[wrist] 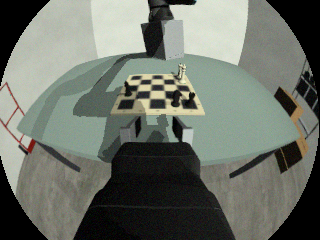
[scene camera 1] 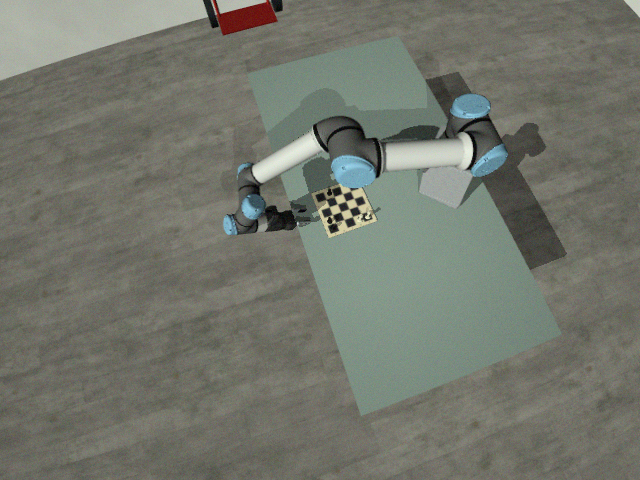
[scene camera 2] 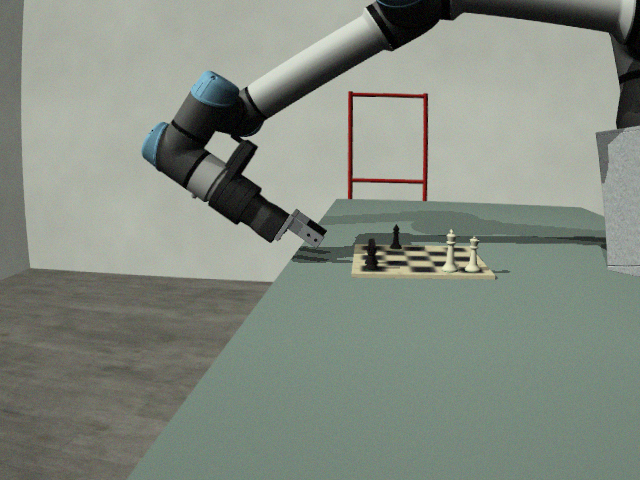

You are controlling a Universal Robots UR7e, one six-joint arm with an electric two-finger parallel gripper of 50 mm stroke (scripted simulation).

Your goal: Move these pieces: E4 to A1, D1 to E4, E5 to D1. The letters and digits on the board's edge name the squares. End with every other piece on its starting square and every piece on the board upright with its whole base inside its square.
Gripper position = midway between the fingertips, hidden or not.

In view: my gripper (scene camera 2: 322, 239) and a small chessboard (scene camera 2: 412, 261).
The small chessboard is seen too in the wrist view (wrist: 152, 94) and in scene camera 1 (scene camera 1: 345, 204). My gripper also shows in the wrist view (wrist: 156, 122).
